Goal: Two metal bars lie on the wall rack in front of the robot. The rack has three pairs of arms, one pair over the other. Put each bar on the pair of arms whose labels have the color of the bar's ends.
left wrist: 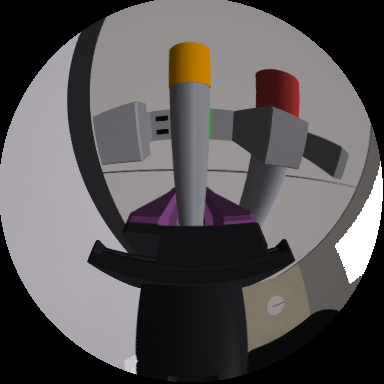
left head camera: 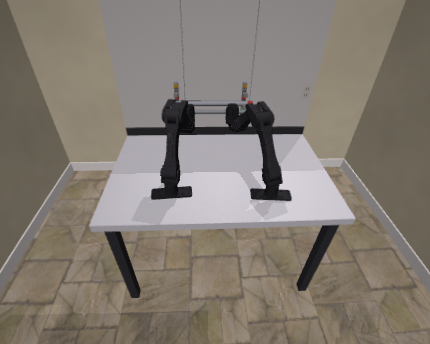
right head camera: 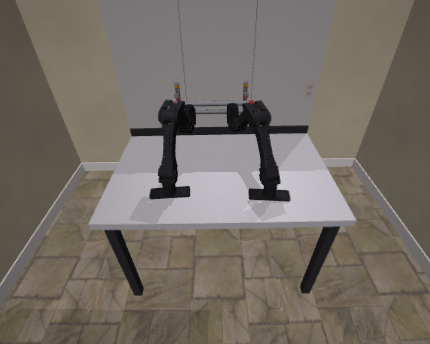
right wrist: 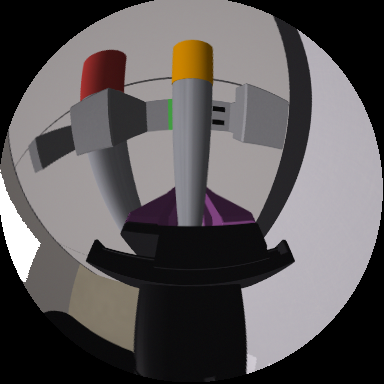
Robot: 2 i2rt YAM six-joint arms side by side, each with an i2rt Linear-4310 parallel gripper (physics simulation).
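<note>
The orange-ended grey bar is level between my arms, below the red-ended bar. My left gripper and my right gripper are each shut on the orange-ended bar, one near each end. In both wrist views this bar crosses in front of a grey rack arm, partly covering its green label; contact cannot be told. The red-ended bar passes behind grey blocks. Orange labels top the rack in the left head view.
A white table carries both arm bases. A black strip runs along the wall behind it. Two thin chains hang in front of the grey wall panel. My forearms hide parts of the rack in the head views.
</note>
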